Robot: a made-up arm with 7 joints. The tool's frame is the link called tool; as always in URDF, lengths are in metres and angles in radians. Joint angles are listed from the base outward.
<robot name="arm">
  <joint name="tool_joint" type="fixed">
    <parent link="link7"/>
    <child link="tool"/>
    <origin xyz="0 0 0" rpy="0 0 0"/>
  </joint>
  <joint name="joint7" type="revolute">
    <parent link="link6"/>
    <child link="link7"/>
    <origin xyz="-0.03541 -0.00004 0.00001" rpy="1.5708 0 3.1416"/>
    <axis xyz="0 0 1"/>
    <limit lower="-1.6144" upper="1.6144"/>
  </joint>
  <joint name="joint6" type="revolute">
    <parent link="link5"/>
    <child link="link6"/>
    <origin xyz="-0.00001 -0.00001 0.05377" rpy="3.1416 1.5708 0"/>
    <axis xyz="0 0 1"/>
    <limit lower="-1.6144" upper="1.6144"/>
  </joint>
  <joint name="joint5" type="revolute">
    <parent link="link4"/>
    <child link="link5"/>
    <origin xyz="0.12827 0.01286 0.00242" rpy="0 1.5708 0"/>
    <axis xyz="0 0 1"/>
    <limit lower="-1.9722" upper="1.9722"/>
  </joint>
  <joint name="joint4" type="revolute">
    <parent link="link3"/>
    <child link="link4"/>
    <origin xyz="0.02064 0 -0.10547" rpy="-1.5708 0 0"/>
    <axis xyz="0 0 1"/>
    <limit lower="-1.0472" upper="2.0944"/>
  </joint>
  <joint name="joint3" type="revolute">
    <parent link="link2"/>
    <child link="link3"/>
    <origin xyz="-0.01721 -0.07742 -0.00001" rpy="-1.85 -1.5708 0"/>
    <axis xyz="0 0 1"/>
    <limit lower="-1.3" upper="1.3"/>
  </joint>
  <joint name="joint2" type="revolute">
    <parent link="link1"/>
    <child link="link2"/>
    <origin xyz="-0.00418 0.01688 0.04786" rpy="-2.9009 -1.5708 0"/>
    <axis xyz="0 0 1"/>
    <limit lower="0" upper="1.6"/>
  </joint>
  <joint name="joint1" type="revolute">
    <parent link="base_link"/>
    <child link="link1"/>
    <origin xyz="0 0 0" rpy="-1.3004 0.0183 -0.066"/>
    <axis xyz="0 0 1"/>
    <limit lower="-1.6" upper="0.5"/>
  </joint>
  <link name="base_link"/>
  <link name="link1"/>
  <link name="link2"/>
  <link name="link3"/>
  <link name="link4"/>
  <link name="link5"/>
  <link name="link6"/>
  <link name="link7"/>
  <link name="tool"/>
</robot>
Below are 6 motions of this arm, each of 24 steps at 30 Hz.
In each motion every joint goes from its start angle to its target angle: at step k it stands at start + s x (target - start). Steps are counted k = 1, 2, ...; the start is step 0. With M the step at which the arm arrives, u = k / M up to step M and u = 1 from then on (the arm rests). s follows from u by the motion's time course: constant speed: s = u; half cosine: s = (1 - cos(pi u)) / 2; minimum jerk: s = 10 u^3 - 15 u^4 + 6 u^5.
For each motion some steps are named. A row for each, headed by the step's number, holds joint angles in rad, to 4 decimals.
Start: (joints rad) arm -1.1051 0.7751 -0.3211 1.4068 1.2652 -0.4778 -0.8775
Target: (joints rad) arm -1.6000 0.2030 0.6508 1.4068 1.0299 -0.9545 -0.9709
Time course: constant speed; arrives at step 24
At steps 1, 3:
1: -1.1257 0.7513 -0.2806 1.4068 1.2554 -0.4977 -0.8814
3: -1.1670 0.7036 -0.1996 1.4068 1.2358 -0.5374 -0.8892

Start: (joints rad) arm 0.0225 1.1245 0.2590 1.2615 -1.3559 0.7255 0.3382
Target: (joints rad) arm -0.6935 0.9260 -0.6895 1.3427 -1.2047 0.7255 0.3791
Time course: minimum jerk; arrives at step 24
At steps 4, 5, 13, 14, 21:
4: -0.0029 1.1175 0.2253 1.2644 -1.3505 0.7255 0.3397
5: -0.0237 1.1117 0.1978 1.2667 -1.3461 0.7255 0.3408
13: -0.3912 1.0098 -0.2890 1.3084 -1.2685 0.7255 0.3618
14: -0.4453 0.9948 -0.3607 1.3146 -1.2571 0.7255 0.3649
21: -0.6820 0.9292 -0.6743 1.3414 -1.2071 0.7255 0.3784

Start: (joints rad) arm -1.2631 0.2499 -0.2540 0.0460 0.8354 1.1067 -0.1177
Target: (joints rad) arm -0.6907 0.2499 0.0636 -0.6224 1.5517 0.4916 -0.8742
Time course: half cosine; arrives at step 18
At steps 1, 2, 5, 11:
1: -1.2588 0.2499 -0.2516 0.0409 0.8408 1.1020 -0.1234
2: -1.2458 0.2499 -0.2444 0.0258 0.8570 1.0882 -0.1405
5: -1.1609 0.2499 -0.1973 -0.0734 0.9633 0.9968 -0.2528
11: -0.8790 0.2499 -0.0409 -0.4025 1.3160 0.6940 -0.6253

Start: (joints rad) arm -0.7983 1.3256 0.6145 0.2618 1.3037 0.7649 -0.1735
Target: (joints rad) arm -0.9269 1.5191 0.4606 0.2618 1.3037 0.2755 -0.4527
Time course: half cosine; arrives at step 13
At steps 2, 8, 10, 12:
2: -0.8057 1.3367 0.6057 0.2618 1.3037 0.7369 -0.1895
8: -0.8854 1.4567 0.5103 0.2618 1.3037 0.4334 -0.3626
10: -0.9107 1.4948 0.4800 0.2618 1.3037 0.3370 -0.4176
12: -0.9250 1.5163 0.4628 0.2618 1.3037 0.2826 -0.4486

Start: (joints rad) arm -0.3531 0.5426 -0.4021 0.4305 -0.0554 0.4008 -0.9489
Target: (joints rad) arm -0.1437 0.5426 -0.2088 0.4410 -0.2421 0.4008 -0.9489
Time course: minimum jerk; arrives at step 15
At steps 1, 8, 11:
1: -0.3525 0.5426 -0.4016 0.4305 -0.0559 0.4008 -0.9489
8: -0.2354 0.5426 -0.2934 0.4364 -0.1604 0.4008 -0.9489
11: -0.1692 0.5426 -0.2324 0.4397 -0.2193 0.4008 -0.9489

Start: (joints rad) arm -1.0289 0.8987 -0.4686 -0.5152 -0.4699 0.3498 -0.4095
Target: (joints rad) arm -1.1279 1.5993 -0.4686 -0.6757 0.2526 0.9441 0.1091
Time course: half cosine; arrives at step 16
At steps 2, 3, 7, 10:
2: -1.0327 0.9254 -0.4686 -0.5213 -0.4424 0.3724 -0.3898
3: -1.0372 0.9577 -0.4686 -0.5287 -0.4090 0.3999 -0.3658
7: -1.0687 1.1807 -0.4686 -0.5798 -0.1791 0.5890 -0.2008
10: -1.0973 1.3831 -0.4686 -0.6262 0.0296 0.7607 -0.0510

